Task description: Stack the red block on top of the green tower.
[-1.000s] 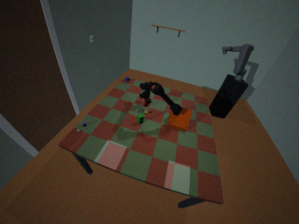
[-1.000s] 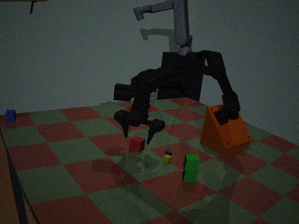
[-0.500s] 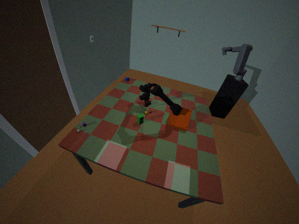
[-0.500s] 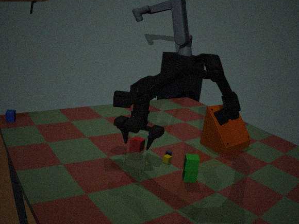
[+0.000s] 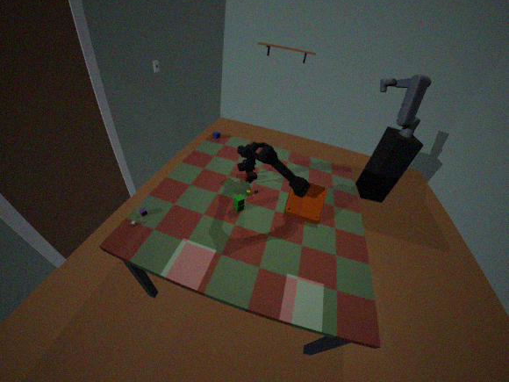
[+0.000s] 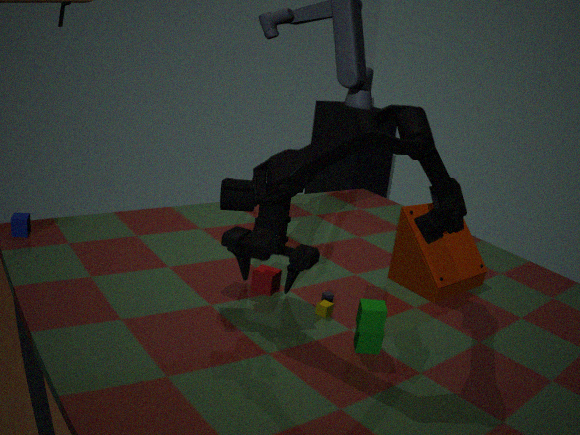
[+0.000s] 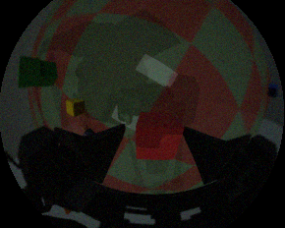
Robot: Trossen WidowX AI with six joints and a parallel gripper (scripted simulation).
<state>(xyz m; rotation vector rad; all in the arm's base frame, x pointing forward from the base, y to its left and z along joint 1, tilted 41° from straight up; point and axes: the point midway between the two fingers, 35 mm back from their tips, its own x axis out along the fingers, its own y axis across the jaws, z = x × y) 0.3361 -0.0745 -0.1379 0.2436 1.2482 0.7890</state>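
Right now the red block is 10 mm above my gripper tip. From my gripper tip the other things lie so: small yellow cube: 30 mm behind, 140 mm to the left; blue cube: 400 mm ahead, 480 mm to the right, 20 mm above; small grey cube: 80 mm behind, 100 mm to the left.
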